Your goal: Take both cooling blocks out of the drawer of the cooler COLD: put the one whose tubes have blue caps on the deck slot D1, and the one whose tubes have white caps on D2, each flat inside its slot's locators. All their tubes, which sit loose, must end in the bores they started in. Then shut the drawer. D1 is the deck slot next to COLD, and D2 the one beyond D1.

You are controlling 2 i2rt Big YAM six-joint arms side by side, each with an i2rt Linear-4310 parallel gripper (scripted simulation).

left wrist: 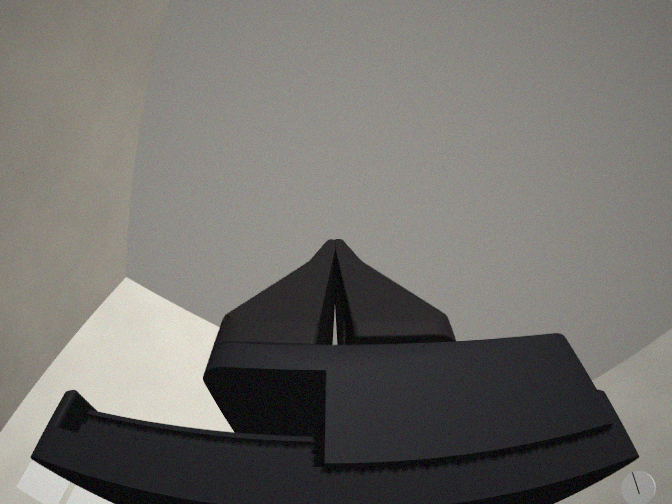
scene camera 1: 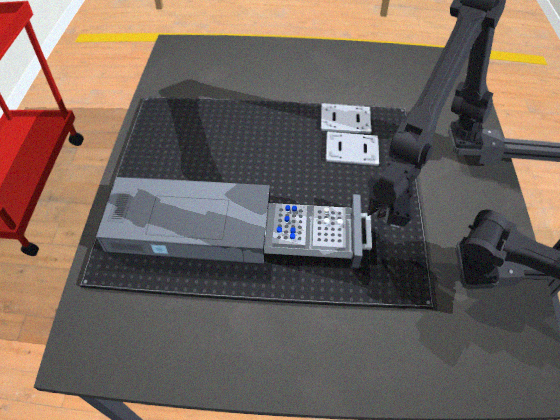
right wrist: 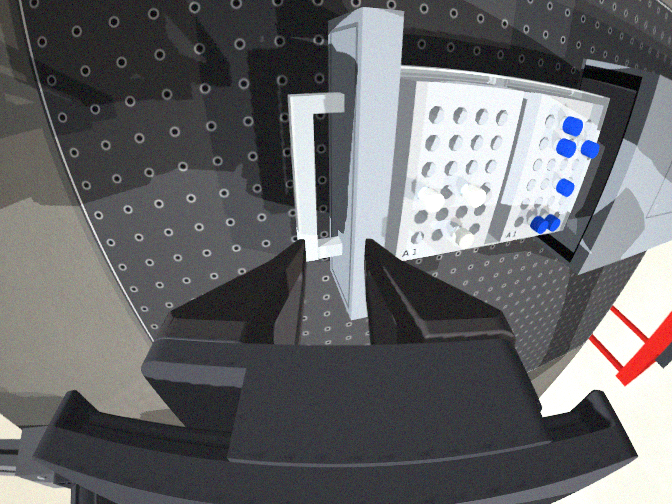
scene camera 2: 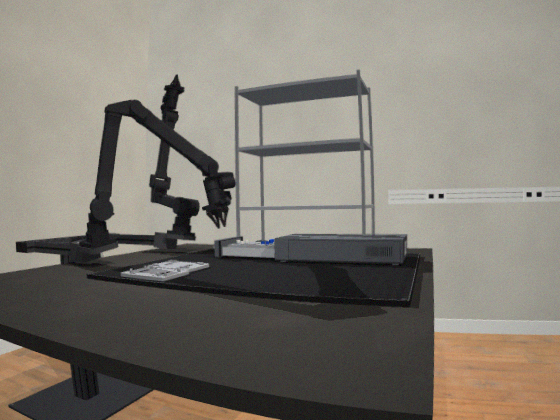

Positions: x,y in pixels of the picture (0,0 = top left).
Labels:
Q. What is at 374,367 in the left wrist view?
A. The left gripper.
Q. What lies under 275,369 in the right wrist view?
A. The right gripper.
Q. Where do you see a cooler COLD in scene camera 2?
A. At 340,248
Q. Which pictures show the cooler COLD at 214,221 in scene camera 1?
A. Scene camera 1, the right wrist view and scene camera 2 only.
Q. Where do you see a cooler COLD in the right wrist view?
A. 620,222

